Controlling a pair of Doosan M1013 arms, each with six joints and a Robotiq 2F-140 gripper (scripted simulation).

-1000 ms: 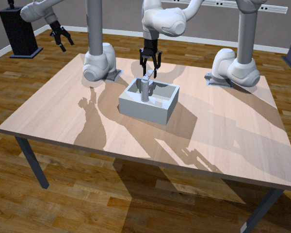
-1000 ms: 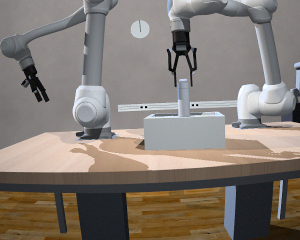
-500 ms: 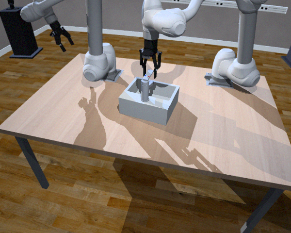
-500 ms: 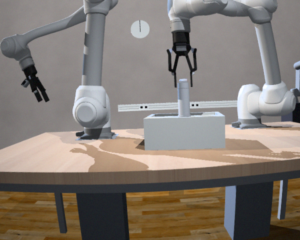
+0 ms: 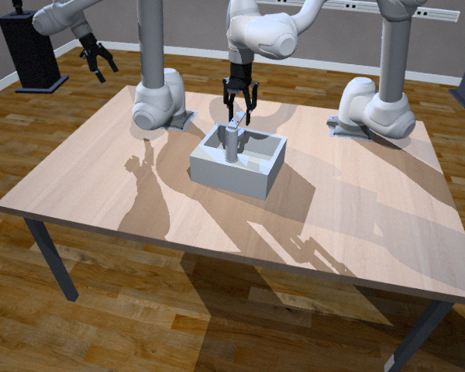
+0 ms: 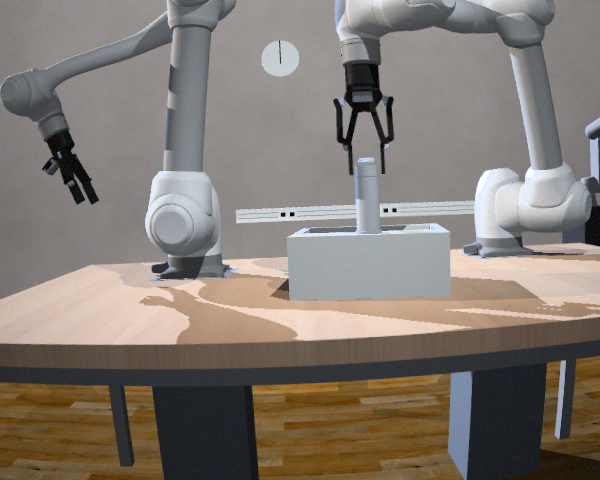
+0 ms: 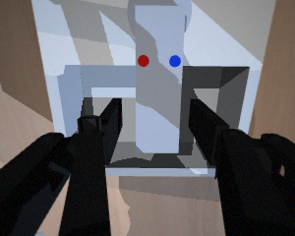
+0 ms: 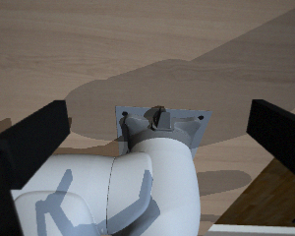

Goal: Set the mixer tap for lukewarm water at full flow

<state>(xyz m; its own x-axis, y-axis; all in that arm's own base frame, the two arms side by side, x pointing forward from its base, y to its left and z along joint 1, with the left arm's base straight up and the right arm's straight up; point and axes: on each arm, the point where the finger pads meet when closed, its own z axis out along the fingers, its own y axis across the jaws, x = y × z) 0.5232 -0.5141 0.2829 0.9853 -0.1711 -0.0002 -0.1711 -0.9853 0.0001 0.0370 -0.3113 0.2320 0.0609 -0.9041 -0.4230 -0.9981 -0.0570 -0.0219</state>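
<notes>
Now: the flat lever 40 mm ahead of my left hand and 10 mm to the right of it. The rest, counted from my left hand: grey sink (240 mm below, 40 mm behind, 10 mm to the left).
</notes>
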